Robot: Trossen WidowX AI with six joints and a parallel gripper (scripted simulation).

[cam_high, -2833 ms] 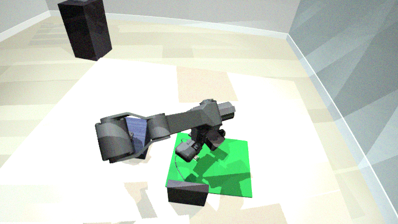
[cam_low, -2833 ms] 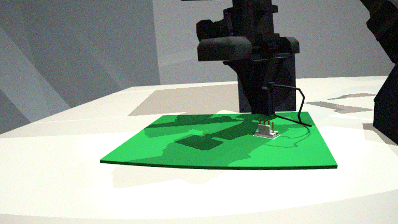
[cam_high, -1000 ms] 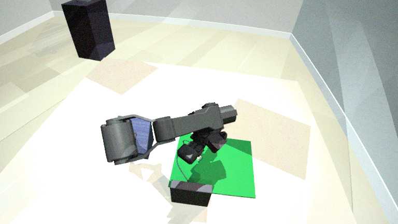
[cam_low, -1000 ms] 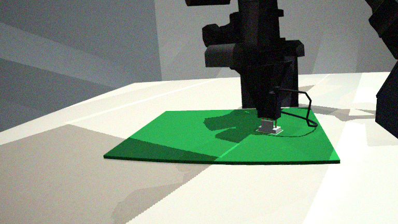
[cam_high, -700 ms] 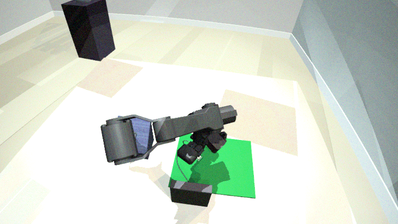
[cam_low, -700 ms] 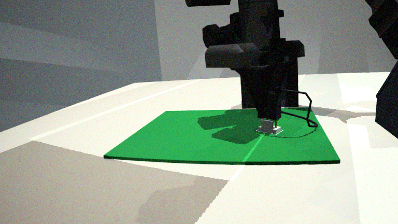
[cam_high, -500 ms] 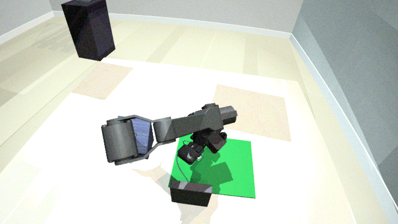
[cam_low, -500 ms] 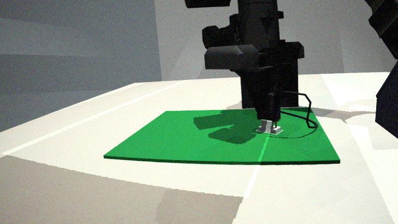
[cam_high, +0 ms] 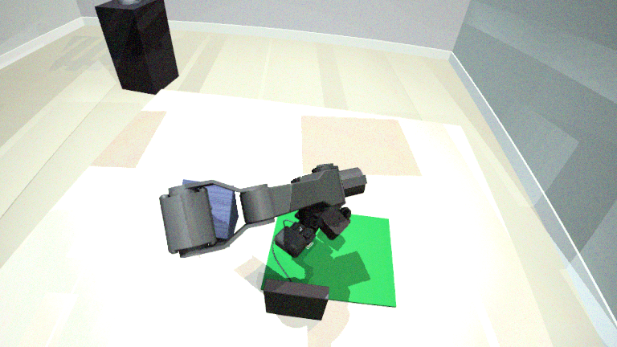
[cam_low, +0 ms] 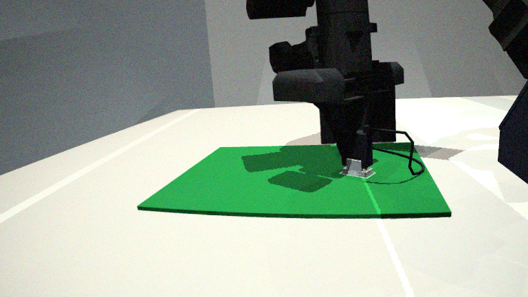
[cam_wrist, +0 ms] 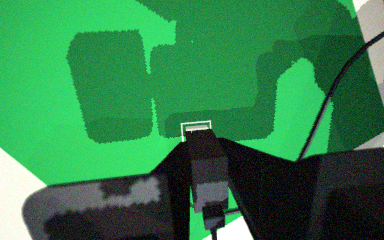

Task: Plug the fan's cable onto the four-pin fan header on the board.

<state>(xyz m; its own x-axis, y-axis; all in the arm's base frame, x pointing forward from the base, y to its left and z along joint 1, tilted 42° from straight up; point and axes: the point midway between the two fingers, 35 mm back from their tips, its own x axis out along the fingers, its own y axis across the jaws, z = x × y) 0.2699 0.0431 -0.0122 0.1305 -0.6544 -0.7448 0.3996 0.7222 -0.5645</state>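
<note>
Right now the black plug is 10 mm behind my gripper tip and 10 mm above it. Round my gripper tip: green board 60 mm ahead, 40 mm below; then fan 10 mm ahead, 160 mm to the right, 30 mm above.
</note>
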